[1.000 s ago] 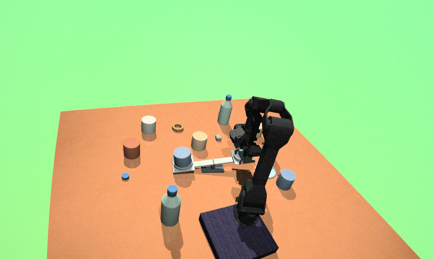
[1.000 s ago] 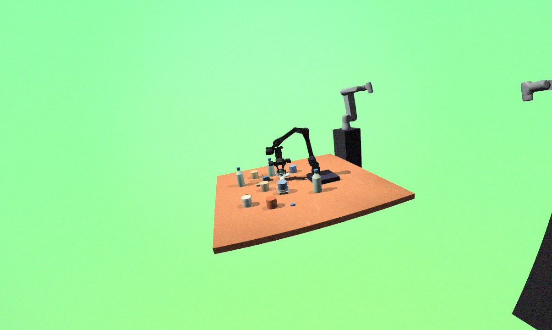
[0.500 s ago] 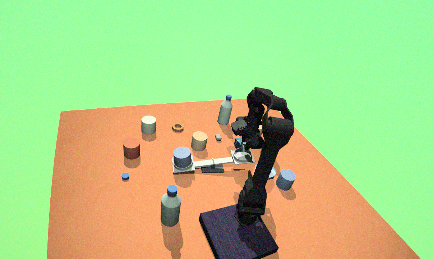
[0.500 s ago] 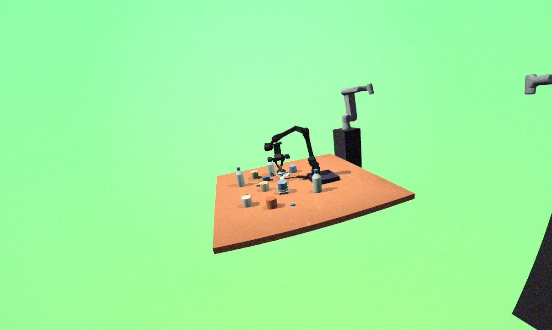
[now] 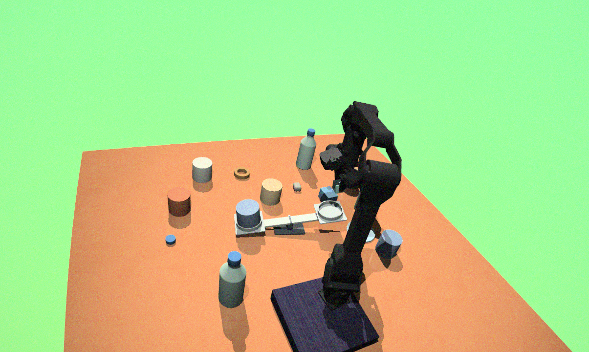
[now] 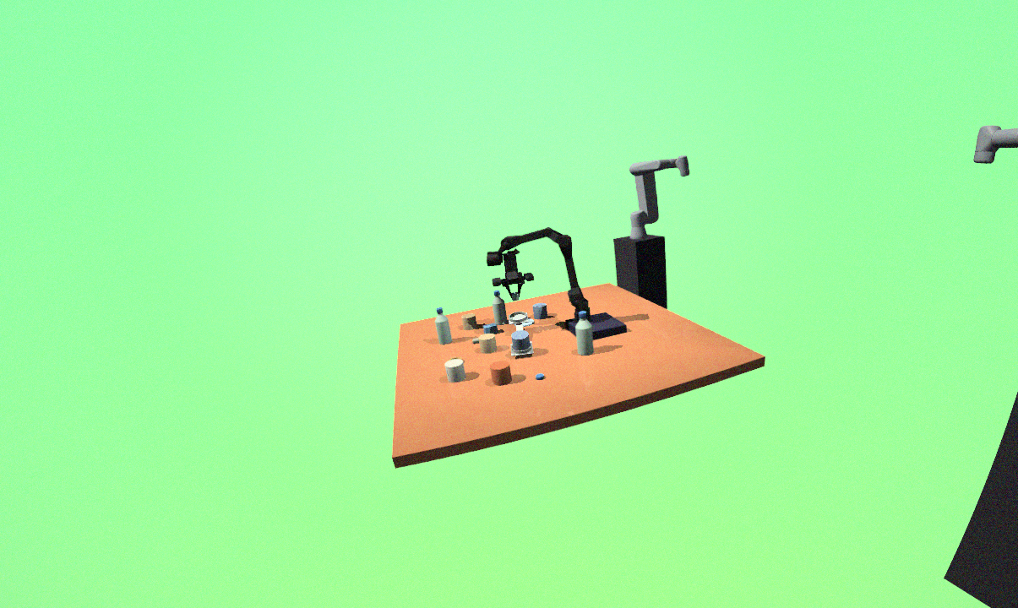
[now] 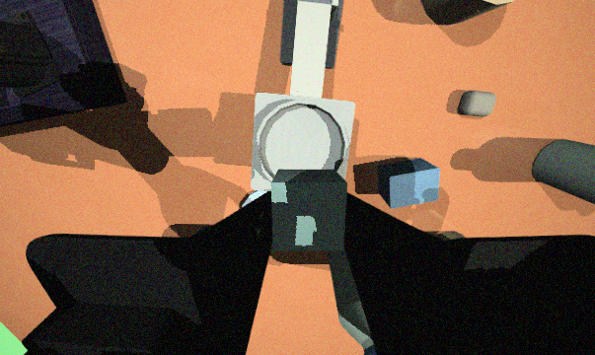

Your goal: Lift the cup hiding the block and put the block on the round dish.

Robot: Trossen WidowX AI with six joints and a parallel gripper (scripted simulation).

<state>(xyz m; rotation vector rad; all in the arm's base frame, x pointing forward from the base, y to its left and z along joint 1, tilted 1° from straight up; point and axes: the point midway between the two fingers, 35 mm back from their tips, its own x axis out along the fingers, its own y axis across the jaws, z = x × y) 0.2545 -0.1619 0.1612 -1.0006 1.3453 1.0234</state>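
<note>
Now: gripper tip 170 mm above the round dish, 110 mm to the left of it and 70 mm past it. From my gripper tip the other things lie so: balance beam 130 mm below, 120 mm to the left, 50 mm ahead; then green block 10 mm above; then balance 150 mm below, 120 mm to the left, 50 mm ahead.
</note>
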